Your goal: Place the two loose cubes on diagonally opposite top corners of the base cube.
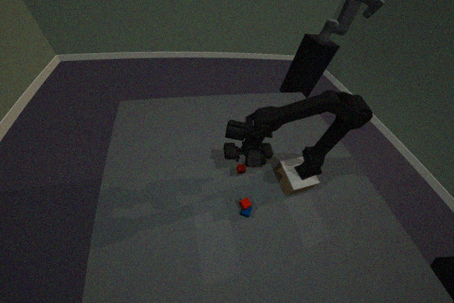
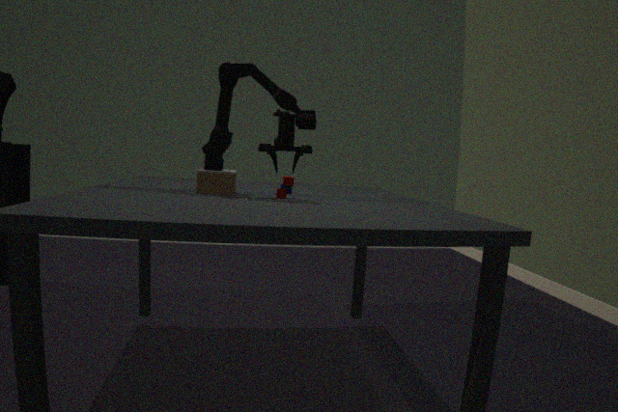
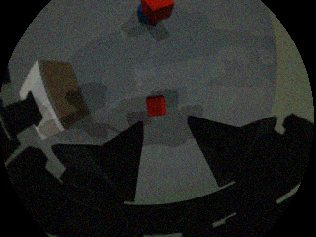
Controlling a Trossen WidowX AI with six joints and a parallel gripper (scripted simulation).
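Right now the blue cube is 180 mm to the left of my gripper tip, 70 mm below it and 50 mm ahead of it.
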